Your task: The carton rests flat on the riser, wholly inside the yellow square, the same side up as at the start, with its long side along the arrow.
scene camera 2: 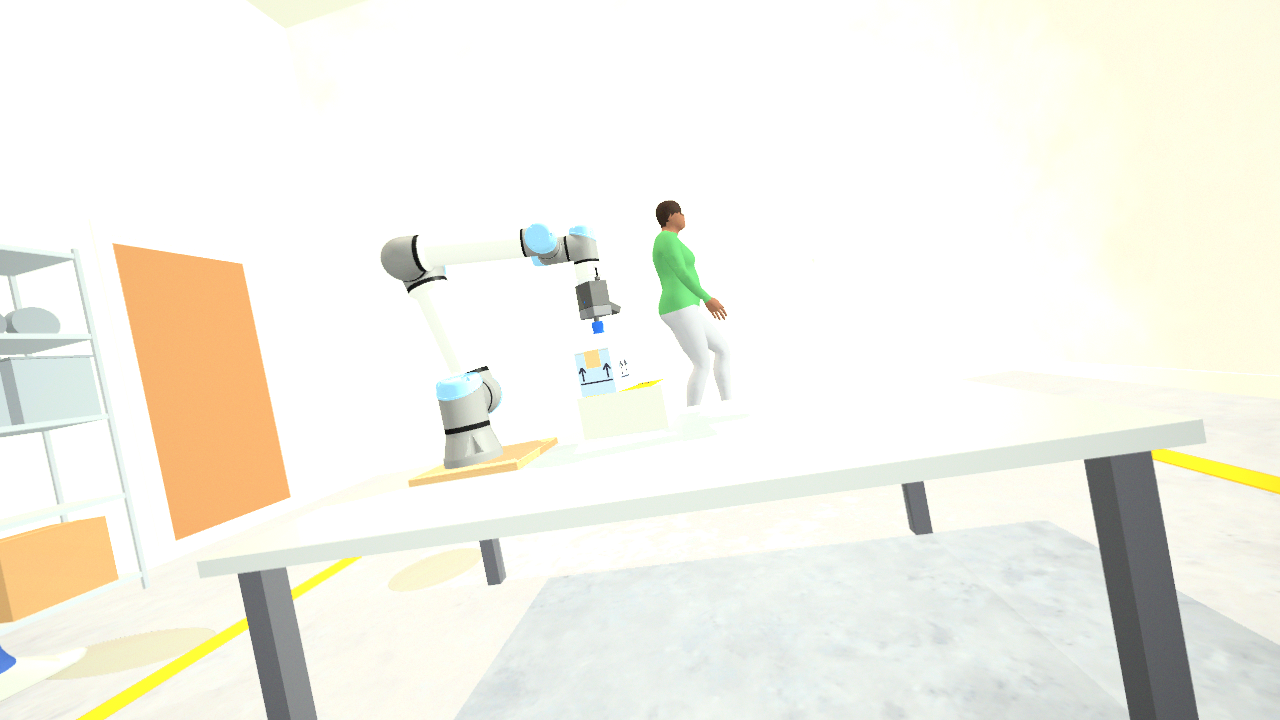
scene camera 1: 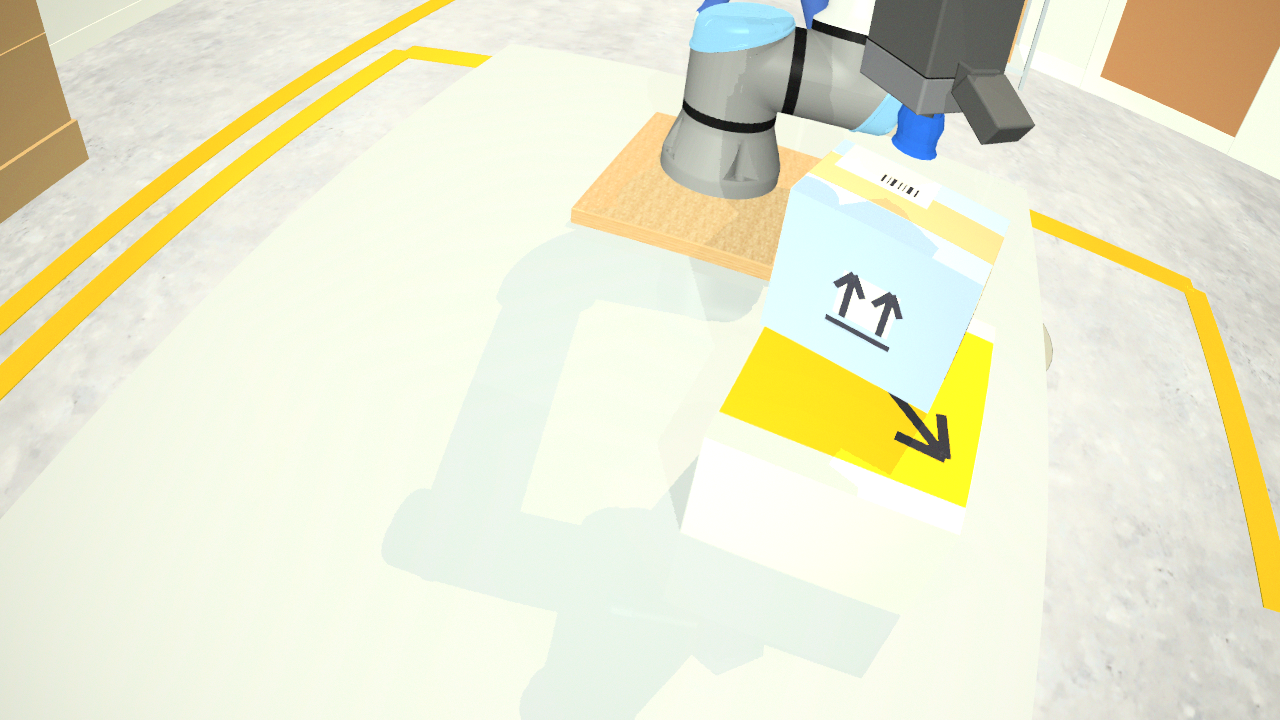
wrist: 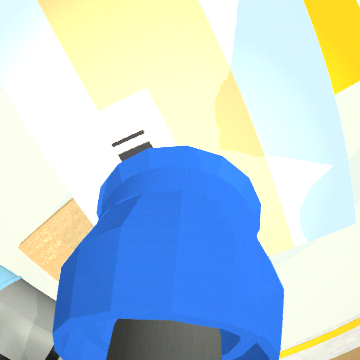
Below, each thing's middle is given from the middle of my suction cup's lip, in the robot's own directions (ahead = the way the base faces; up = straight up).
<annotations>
Now: the carton (scene camera 1: 879, 269) 10 mm to the left of my suction cup and 120 mm below it. The rest, counted from my suction cup: white riser (scene camera 1: 807, 468): 40 mm ahead, 30 mm to the left, 250 mm below.
</annotations>
